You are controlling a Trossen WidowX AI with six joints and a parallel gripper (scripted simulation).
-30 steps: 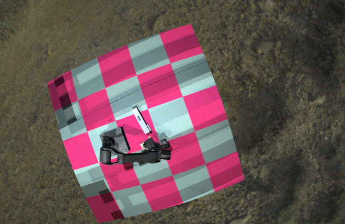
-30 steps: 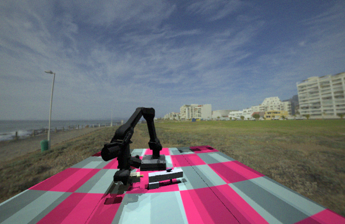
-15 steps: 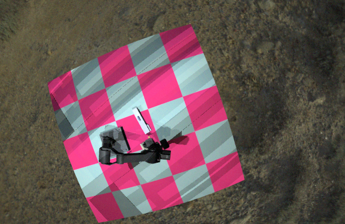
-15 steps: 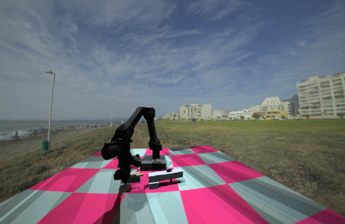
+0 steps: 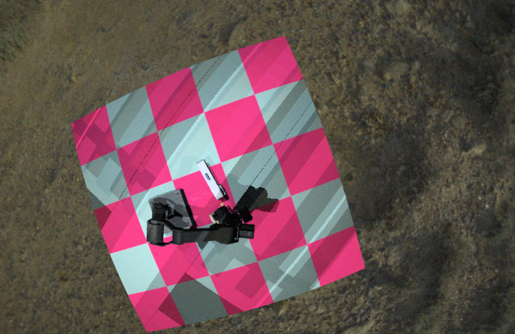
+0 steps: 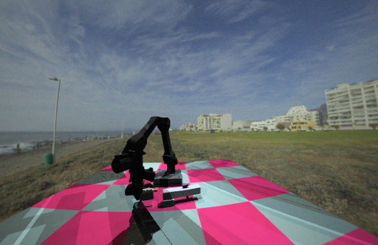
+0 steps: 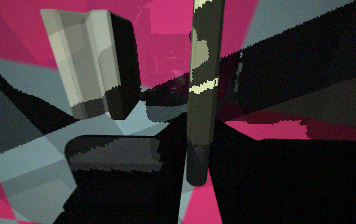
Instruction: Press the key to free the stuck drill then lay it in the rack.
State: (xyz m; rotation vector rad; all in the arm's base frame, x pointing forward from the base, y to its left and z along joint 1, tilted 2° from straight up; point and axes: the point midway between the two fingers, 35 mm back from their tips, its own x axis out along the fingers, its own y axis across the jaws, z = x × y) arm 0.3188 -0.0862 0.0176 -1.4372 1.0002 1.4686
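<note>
The drill is 10 mm behind my gripper tip, 40 mm to the left of it and 30 mm above it.
</note>
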